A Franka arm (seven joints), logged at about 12 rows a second.
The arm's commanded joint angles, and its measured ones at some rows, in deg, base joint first. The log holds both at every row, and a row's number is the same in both.
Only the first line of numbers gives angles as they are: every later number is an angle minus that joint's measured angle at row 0.
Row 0, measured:
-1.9 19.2 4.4 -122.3 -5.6 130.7 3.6
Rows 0 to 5, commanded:
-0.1 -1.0 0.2 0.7 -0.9 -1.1 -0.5
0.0 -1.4 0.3 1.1 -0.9 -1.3 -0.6
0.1 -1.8 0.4 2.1 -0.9 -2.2 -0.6
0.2 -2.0 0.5 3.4 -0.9 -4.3 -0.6
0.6 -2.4 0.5 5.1 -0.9 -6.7 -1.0
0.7 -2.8 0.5 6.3 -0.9 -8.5 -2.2
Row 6, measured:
0.3 -1.2 0.4 3.7 0.0 -4.1 -1.0
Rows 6 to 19, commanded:
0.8 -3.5 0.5 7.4 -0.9 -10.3 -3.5
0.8 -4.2 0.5 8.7 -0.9 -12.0 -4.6
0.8 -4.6 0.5 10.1 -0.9 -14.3 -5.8
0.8 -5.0 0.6 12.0 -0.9 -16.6 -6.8
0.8 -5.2 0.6 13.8 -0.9 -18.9 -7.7
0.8 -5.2 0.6 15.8 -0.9 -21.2 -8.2
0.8 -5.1 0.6 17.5 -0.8 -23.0 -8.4
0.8 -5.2 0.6 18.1 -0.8 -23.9 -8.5
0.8 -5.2 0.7 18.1 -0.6 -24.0 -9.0
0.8 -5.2 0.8 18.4 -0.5 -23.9 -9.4
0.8 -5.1 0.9 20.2 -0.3 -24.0 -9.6
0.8 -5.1 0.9 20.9 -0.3 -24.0 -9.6
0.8 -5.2 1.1 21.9 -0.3 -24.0 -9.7
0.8 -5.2 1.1 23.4 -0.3 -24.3 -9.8
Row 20, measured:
0.5 -5.2 1.0 20.2 0.0 -22.7 -9.2
